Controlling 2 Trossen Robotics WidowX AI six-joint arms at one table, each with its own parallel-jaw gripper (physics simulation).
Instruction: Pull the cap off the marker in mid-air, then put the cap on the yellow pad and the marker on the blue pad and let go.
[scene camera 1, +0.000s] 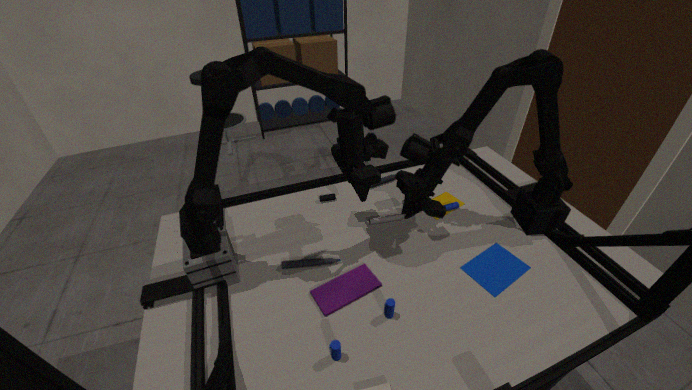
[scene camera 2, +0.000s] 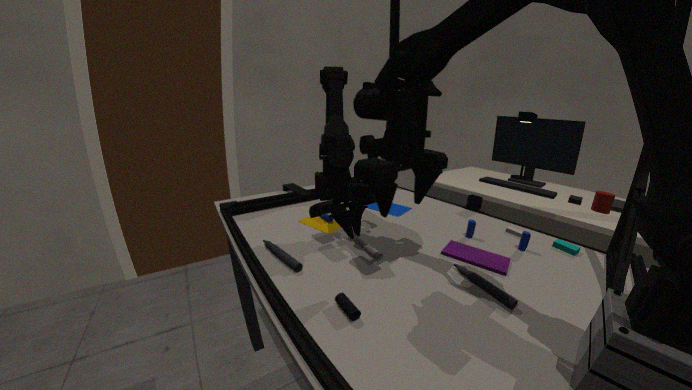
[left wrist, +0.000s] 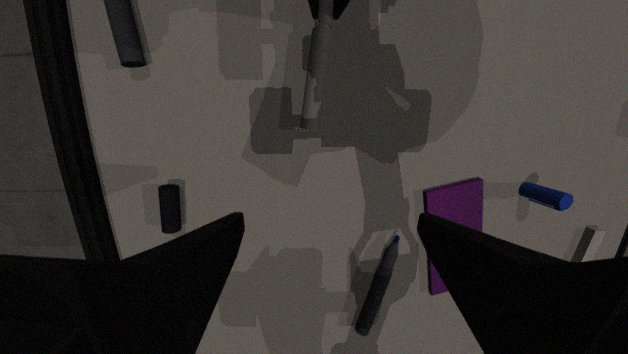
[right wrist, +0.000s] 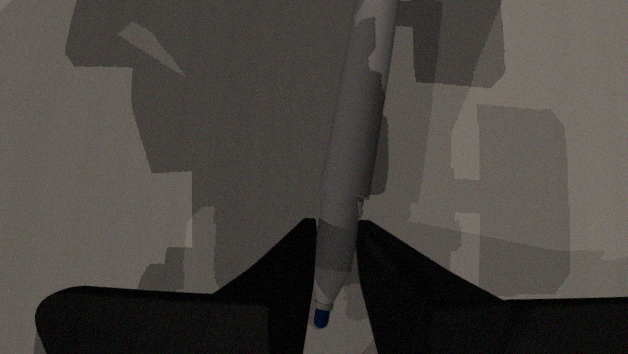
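Where they show: left gripper, between the fingertips: (scene camera 1: 356, 191) (scene camera 2: 401, 209) (left wrist: 332, 221); right gripper, between the fingertips: (scene camera 1: 404, 216) (scene camera 2: 355, 237) (left wrist: 324, 15) (right wrist: 335, 231); left arm's base, origin of its link: (scene camera 1: 205, 245) (scene camera 2: 663, 327); right arm's base, origin of its link: (scene camera 1: 544, 198).
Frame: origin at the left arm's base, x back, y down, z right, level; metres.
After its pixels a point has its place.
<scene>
The grey marker (scene camera 1: 387, 219) {y 0.085, x -0.470, z 0.010 m} (scene camera 2: 369, 248) {y 0.083, x -0.455, z -0.006 m} (left wrist: 312, 75) {y 0.082, x -0.470, z -0.001 m} (right wrist: 352, 140) {y 0.081, x -0.493, z 0.009 m} is uncapped, its blue tip showing in the right wrist view. My right gripper (scene camera 1: 408, 214) {y 0.091, x -0.523, z 0.014 m} (scene camera 2: 354, 234) {y 0.091, x -0.523, z 0.014 m} (left wrist: 324, 15) {y 0.091, x -0.523, z 0.014 m} (right wrist: 335, 231) {y 0.091, x -0.523, z 0.014 m} is shut on it near the tip end; the marker is at or just above the table. A blue cap (scene camera 1: 451, 205) {y 0.082, x -0.672, z 0.038 m} (scene camera 2: 327, 217) {y 0.083, x -0.656, z 0.025 m} lies on the yellow pad (scene camera 1: 446, 195) {y 0.098, x -0.705, z -0.024 m} (scene camera 2: 327, 228) {y 0.099, x -0.623, z 0.001 m}, partly hidden by the right gripper. The blue pad (scene camera 1: 495, 270) {y 0.099, x -0.630, z 0.272 m} (scene camera 2: 392, 209) {y 0.099, x -0.609, z 0.263 m} is bare. My left gripper (scene camera 2: 401, 207) {y -0.031, x -0.381, z -0.005 m} (left wrist: 332, 221) {y -0.031, x -0.381, z -0.005 m} is open and empty, high above the table.
A purple block (scene camera 1: 346, 290) {y 0.091, x -0.272, z 0.177 m} (scene camera 2: 475, 257) {y 0.091, x -0.272, z 0.156 m} and a dark marker (scene camera 1: 310, 262) {y 0.082, x -0.221, z 0.073 m} (scene camera 2: 485, 286) {y 0.085, x -0.213, z 0.056 m} (left wrist: 377, 295) {y 0.081, x -0.219, z 0.064 m} lie close together. Two blue cylinders (scene camera 1: 389, 308) {y 0.060, x -0.327, z 0.273 m} (scene camera 1: 335, 350) {y 0.057, x -0.194, z 0.311 m} stand upright. A black cylinder (scene camera 1: 327, 198) {y 0.084, x -0.348, z -0.149 m} (scene camera 2: 347, 306) {y 0.080, x -0.344, z -0.163 m} (left wrist: 170, 209) {y 0.080, x -0.353, z -0.152 m} and another dark marker (scene camera 2: 283, 256) {y 0.082, x -0.537, z -0.174 m} lie near one table edge.
</scene>
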